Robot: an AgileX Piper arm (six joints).
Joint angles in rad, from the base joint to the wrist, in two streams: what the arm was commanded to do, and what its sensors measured. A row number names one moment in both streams.
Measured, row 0:
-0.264, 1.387, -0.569, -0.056, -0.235, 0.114
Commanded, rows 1 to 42:
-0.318, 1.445, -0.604, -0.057, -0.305, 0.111
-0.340, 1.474, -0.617, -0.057, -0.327, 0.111
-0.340, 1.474, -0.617, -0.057, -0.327, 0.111
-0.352, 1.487, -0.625, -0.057, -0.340, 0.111
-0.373, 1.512, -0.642, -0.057, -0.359, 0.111
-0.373, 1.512, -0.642, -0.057, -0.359, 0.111
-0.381, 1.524, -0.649, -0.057, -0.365, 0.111
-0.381, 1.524, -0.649, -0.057, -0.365, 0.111
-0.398, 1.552, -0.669, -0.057, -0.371, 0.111
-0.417, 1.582, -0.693, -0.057, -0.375, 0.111
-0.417, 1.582, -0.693, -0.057, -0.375, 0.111
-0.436, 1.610, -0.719, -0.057, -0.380, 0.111
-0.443, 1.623, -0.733, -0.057, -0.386, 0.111
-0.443, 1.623, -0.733, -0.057, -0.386, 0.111
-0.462, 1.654, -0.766, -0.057, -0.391, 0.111
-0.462, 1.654, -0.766, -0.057, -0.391, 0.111
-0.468, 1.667, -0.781, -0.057, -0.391, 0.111
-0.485, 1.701, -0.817, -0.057, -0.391, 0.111
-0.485, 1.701, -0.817, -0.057, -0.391, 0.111
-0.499, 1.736, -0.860, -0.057, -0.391, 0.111
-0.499, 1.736, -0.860, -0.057, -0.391, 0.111
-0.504, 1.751, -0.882, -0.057, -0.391, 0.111
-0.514, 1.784, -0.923, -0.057, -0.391, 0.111
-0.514, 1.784, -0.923, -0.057, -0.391, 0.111
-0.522, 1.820, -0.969, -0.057, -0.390, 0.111
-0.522, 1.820, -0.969, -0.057, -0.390, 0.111
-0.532, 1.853, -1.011, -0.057, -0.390, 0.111
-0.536, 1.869, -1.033, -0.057, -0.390, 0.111
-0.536, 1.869, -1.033, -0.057, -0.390, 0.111
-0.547, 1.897, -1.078, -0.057, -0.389, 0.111
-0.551, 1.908, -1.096, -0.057, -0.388, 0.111
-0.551, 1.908, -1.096, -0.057, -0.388, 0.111
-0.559, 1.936, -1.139, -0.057, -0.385, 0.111
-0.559, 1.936, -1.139, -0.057, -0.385, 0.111
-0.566, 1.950, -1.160, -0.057, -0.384, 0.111
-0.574, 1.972, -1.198, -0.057, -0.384, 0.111
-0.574, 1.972, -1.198, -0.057, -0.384, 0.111
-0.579, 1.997, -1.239, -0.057, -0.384, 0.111
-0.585, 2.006, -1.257, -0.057, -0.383, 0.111
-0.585, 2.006, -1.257, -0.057, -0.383, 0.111
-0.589, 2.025, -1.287, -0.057, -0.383, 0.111
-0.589, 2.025, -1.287, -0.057, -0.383, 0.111
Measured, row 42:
-0.614, 2.003, -1.214, -0.010, -0.272, 0.117
